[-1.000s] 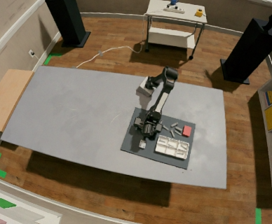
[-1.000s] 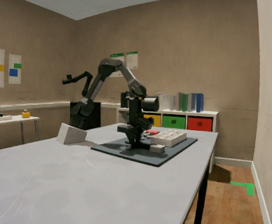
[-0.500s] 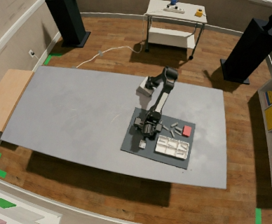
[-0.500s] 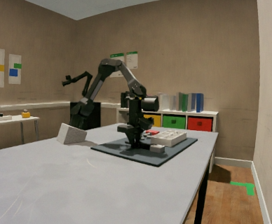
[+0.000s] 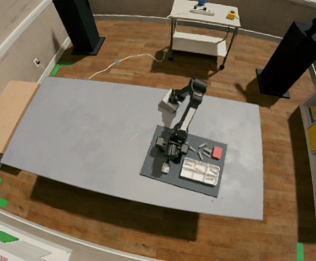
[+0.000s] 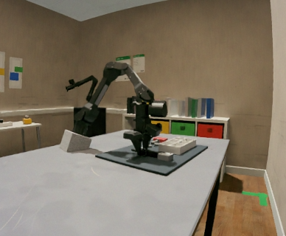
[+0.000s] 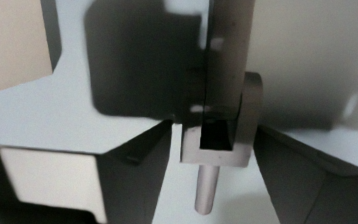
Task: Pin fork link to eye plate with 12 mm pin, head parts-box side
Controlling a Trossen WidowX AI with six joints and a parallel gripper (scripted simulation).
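Right now the fork link is 3 cm below my hand. Round my hand: eye plate (3 cm ahead, 1 cm to the right, 3 cm below); mat (4 cm ahead, 10 cm to the left, 5 cm below); grey block (11 cm ahead, 2 cm to the right, 2 cm below).
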